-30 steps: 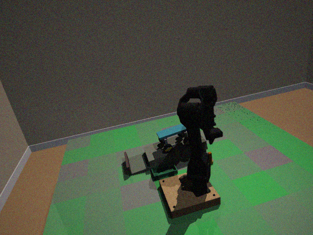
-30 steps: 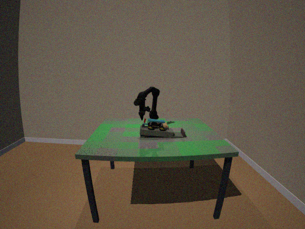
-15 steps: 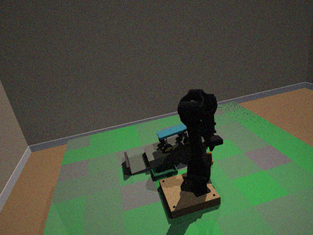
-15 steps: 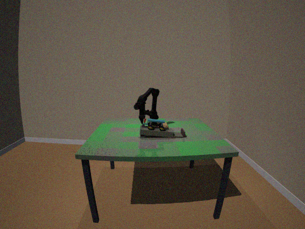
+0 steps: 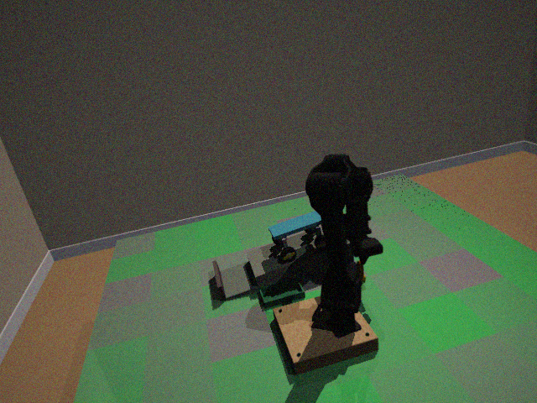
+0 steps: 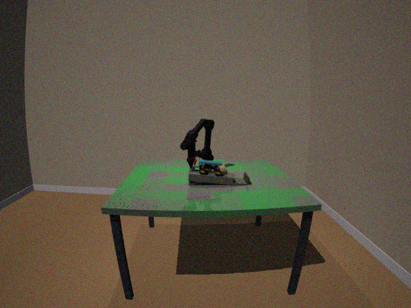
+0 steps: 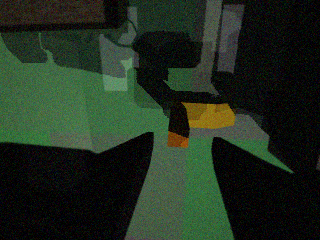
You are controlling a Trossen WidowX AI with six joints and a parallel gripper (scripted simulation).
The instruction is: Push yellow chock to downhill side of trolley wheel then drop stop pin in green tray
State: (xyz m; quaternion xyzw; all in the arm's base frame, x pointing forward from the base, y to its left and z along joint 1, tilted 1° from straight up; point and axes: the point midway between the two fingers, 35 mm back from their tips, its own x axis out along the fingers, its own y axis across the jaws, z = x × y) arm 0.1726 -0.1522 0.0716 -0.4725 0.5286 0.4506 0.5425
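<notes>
Now: the yellow chock 50 mm below my gripper tip and 20 mm ahead of it. The rest, counted from my gripper tip: red-headed stop pin (130 mm ahead, 60 mm above, 10 mm to the left); then trolley (160 mm ahead, 110 mm to the left, 40 mm above); then grey ramp (160 mm ahead, 120 mm to the left, 20 mm below).
</notes>
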